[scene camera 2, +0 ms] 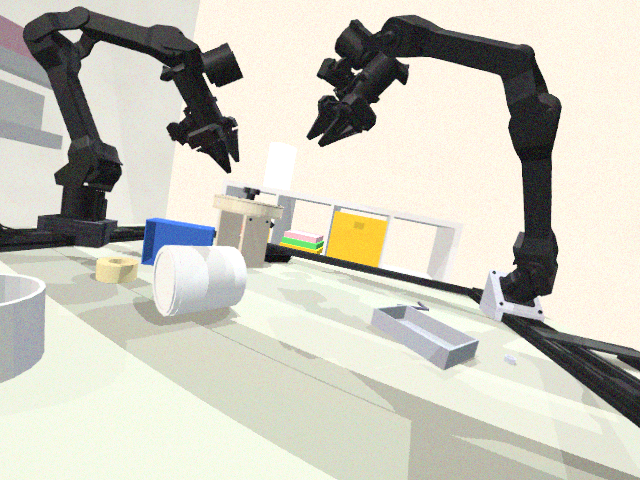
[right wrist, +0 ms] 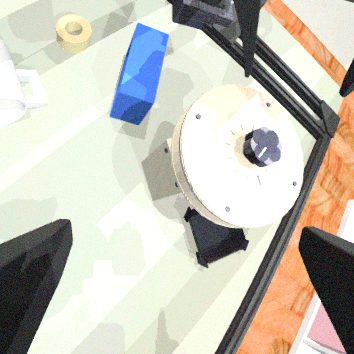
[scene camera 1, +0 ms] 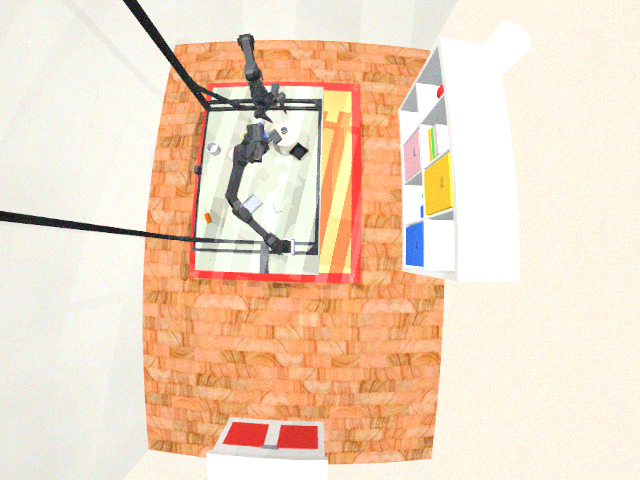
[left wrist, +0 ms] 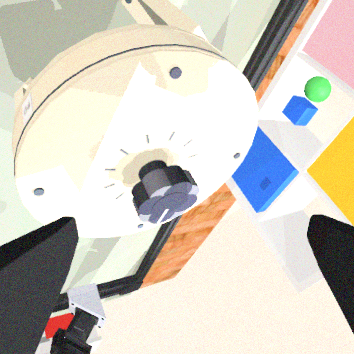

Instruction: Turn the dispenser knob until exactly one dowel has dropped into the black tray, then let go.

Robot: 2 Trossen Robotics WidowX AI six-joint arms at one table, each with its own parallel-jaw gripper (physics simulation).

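Places are measured from the left arm's base along level axes (x ahead, y left, z up), in centimetres.
Pixels of known places: left gripper, fingertip midpoint: (scene camera 2: 234, 167) (right wrist: 294, 84) (scene camera 1: 279, 118) (left wrist: 193, 226); right gripper, fingertip midpoint: (scene camera 2: 312, 141) (right wrist: 188, 234); left arm's base at its link origin: (scene camera 2: 82, 218); right arm's base at its link origin: (scene camera 2: 515, 291) (scene camera 1: 287, 247) (left wrist: 86, 315).
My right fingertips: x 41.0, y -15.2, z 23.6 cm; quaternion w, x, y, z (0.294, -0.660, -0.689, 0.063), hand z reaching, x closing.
For each thing: its middle in the pictures, then the offset to it from my right fingertips.
- round cream dispenser at the middle of its body: (left wrist: 144, 154) (right wrist: 241, 155) (scene camera 2: 249, 206) (scene camera 1: 285, 133) dx -8.1, dy +13.6, dz -15.3 cm
- dark lobed knob at the middle of its body: (left wrist: 152, 171) (right wrist: 250, 151) (scene camera 2: 250, 199) (scene camera 1: 284, 132) dx -8.1, dy +13.6, dz -13.7 cm
- black tray at the middle of its body: (right wrist: 214, 229) (scene camera 2: 272, 255) (scene camera 1: 298, 152) dx +0.4, dy +16.4, dz -27.1 cm
- blue box at the middle of its body: (right wrist: 137, 76) (scene camera 2: 180, 244) dx -21.1, dy +3.4, dz -24.3 cm
- cream ring at the middle of its body: (right wrist: 73, 33) (scene camera 2: 117, 269) dx -28.2, dy -6.0, dz -27.0 cm
- white mug at the middle of its body: (scene camera 2: 198, 279) dx -17.0, dy -14.4, dz -24.9 cm
- grey tray at the middle of its body: (scene camera 2: 421, 331) (scene camera 1: 250, 204) dx +12.3, dy -25.2, dz -27.1 cm
The round cream dispenser (scene camera 1: 292, 138) (scene camera 2: 232, 205) (left wrist: 90, 125) (right wrist: 215, 165) stands upright, with a dark lobed knob (scene camera 1: 284, 130) (scene camera 2: 251, 192) (left wrist: 165, 192) (right wrist: 263, 146) with a white pointer line on top. The black tray (scene camera 1: 303, 153) (scene camera 2: 278, 253) (right wrist: 225, 250) lies at its foot, partly hidden under the disc in the right wrist view; no dowel shows in it. My left gripper (scene camera 2: 233, 165) (left wrist: 193, 226) (right wrist: 294, 84) is open and empty, above and beside the knob, not touching it. My right gripper (scene camera 2: 315, 141) (right wrist: 188, 234) is open and empty, higher up and away from the dispenser.
A blue box (scene camera 2: 178, 240) (right wrist: 140, 72) stands beside the dispenser. A cream ring (scene camera 2: 105, 271) (right wrist: 73, 44) and a white mug (scene camera 2: 201, 279) (right wrist: 7, 95) lie farther off. A grey tray (scene camera 1: 252, 203) (scene camera 2: 413, 335) lies nearer the right arm's base. A black frame rail (right wrist: 272, 250) runs behind the dispenser.
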